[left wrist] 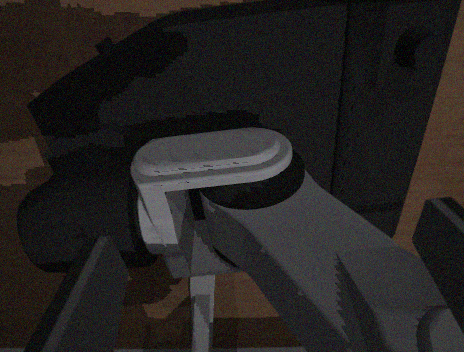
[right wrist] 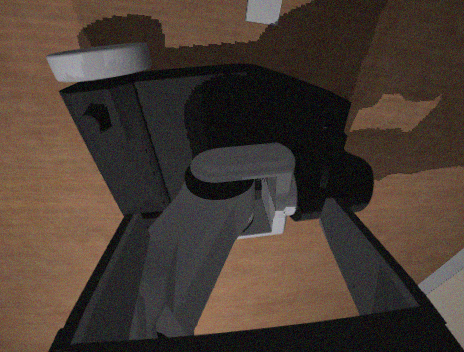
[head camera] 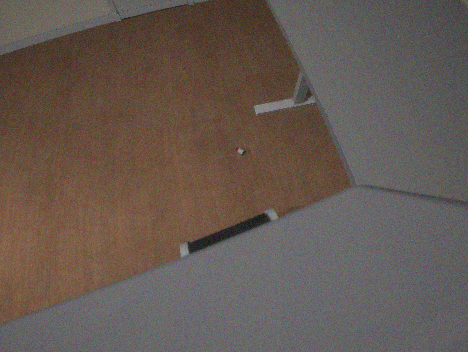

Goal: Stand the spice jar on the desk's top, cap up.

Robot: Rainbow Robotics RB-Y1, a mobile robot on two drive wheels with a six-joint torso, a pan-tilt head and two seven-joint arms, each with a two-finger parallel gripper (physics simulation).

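Frame: origin at the robot's base, x ahead, y left, z up, level; centimetres.
Seen in the pictures: left gripper, fingertip midpoint: (left wrist: pixel 268 237); right gripper, fingertip midpoint: (right wrist: pixel 235 217).
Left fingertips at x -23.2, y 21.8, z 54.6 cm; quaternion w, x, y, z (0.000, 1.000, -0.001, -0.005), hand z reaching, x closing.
A point is followed by its place in that frame.
The spice jar (head camera: pixel 241 151) @(y -28.0, x 55.6, z 3.7 cm) lies on its side on the floor in the head view, small, with a white body and a red cap at its left end. The desk (head camera: pixel 395 85) @(y -60.7, x 13.7, z 95.1 cm) shows as a grey top at the upper right, to the right of the jar. My left gripper (left wrist: pixel 268 237) @(y 21.8, x -23.2, z 54.6 cm) is open, with its fingers wide apart. My right gripper (right wrist: pixel 235 217) @(y -21.8, x -23.7, z 54.6 cm) is open and empty. Neither gripper shows in the head view, and the jar does not show in the wrist views.
A white desk foot (head camera: pixel 274 107) stands on the floor above and right of the jar. My dark base (head camera: pixel 227 233) @(y 1.0, x 4.3, z 19.1 cm), with white wheels, is below it, partly hidden by my grey body (head camera: pixel 225 300) @(y -1.9, x -13.1, z 135.6 cm). A wall with skirting (head camera: pixel 60 37) @(y 103.9, x 278.0, z 0.4 cm) runs along the upper left.
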